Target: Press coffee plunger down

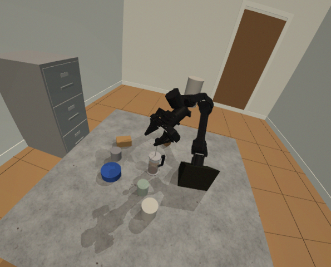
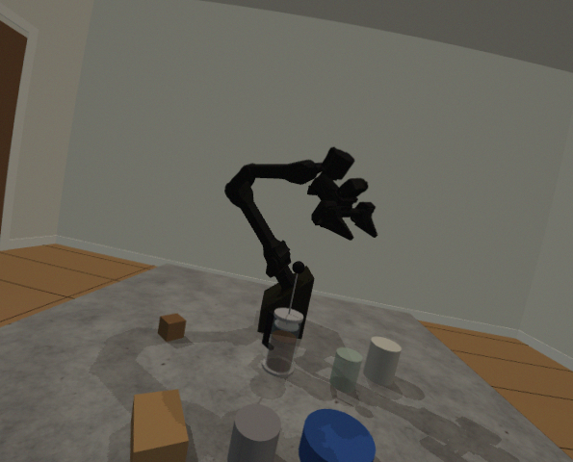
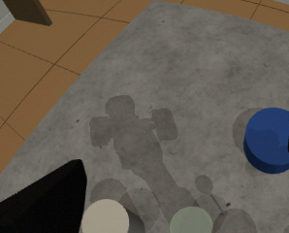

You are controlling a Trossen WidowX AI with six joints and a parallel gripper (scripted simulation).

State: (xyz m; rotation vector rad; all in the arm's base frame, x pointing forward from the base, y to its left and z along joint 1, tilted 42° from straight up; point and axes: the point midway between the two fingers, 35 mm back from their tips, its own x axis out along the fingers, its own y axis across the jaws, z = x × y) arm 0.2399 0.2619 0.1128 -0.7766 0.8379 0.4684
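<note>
Now: gripper tip 240 mm above the glass coffee press, 150 mm to the left of it and 30 mm past it. Round my gripper tip: grey cylinder (330 mm below, 250 mm ahead, 160 mm to the right); then white cylinder (320 mm below, 140 mm to the left, 70 mm behind); then orange box (340 mm below, 310 mm to the right, 260 mm ahead).
</note>
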